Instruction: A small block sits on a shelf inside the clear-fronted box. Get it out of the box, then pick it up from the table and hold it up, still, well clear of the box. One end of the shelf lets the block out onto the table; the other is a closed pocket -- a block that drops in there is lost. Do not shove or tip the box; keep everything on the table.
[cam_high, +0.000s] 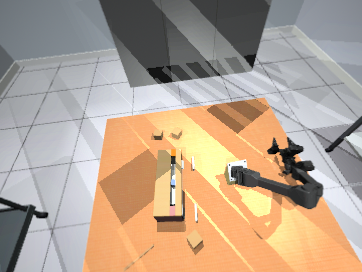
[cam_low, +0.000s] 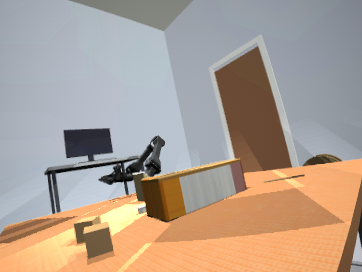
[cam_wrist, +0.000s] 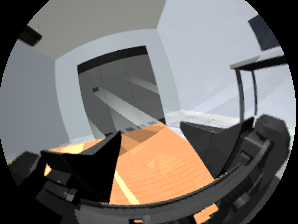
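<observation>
Right now the long wooden box is 640 mm ahead of my gripper tip, 190 mm to the left of it and 100 mm below it. Also, from my gripper tip: tan cube: 570 mm ahead, 470 mm to the left, 130 mm below.
</observation>
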